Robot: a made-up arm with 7 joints.
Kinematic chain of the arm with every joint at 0, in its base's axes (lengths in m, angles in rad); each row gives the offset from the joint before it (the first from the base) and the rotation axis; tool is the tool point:
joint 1: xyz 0 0 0.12 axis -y
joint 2: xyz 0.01 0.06 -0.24 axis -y
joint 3: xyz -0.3 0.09 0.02 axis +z
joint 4: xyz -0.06 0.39 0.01 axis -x
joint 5: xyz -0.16 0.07 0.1 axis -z
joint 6: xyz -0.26 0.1 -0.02 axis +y
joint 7: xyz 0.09 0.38 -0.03 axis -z
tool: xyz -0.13 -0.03 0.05
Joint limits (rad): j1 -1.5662..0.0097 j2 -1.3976..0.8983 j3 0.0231..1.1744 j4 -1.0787..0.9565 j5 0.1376..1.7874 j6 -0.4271..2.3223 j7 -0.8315..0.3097
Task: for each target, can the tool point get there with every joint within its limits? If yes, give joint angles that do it. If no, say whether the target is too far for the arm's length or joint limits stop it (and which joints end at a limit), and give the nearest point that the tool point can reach.
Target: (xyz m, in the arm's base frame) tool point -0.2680 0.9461 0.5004
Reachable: yes | joints -0.6656 -0.5594 0.3794 0.1126 1.1648 0.5375 -0.6319
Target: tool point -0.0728 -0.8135 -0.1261
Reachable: no: joint limits stop it (at a limit: joint 1, joint 2, joint 3, joint 4, joint 5, joint 6, joint 7) | nearest point 0.7656 -0.0333 -0.2084 | short by 1.148 m
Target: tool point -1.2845 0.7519 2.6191
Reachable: no: too far | nearest point -0.7636 0.4145 1.3672 | short by 1.397 m
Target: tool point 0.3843 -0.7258 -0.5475
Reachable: no: joint limits stop it (at a limit: joint 1, joint 2, joint 3, joint 4, joint 5) | nearest point 0.8168 -0.0442 -0.2760 | short by 0.852 m
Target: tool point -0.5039 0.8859 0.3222
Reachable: yes | joints -1.1848 0.4214 0.4663 0.4115 1.6470 1.0460 -0.1591
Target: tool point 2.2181 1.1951 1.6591
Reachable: no: too far | nearest point 0.8737 0.5576 0.8112 | short by 1.713 m
